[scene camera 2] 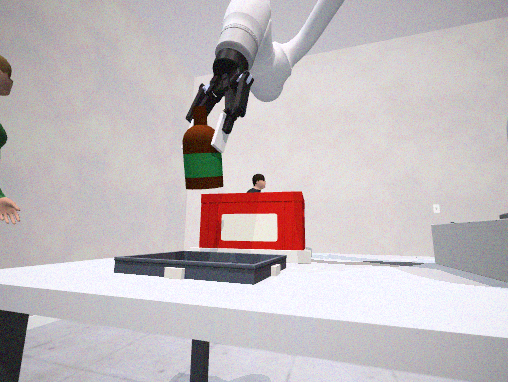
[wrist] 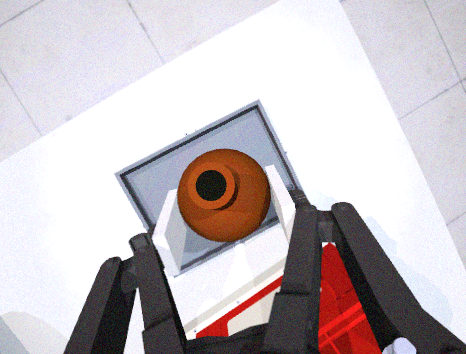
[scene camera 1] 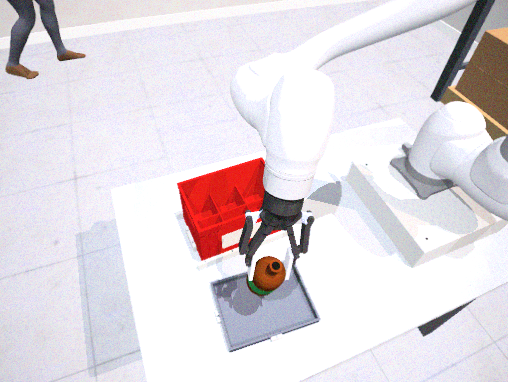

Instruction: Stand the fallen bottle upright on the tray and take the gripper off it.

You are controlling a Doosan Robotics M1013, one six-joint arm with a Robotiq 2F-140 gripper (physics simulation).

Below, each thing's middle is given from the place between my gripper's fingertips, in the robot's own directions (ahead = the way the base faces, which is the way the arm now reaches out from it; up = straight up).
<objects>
Now: hand 10 mm to the left of the brown bottle (scene camera 1: 269,274).
</objects>
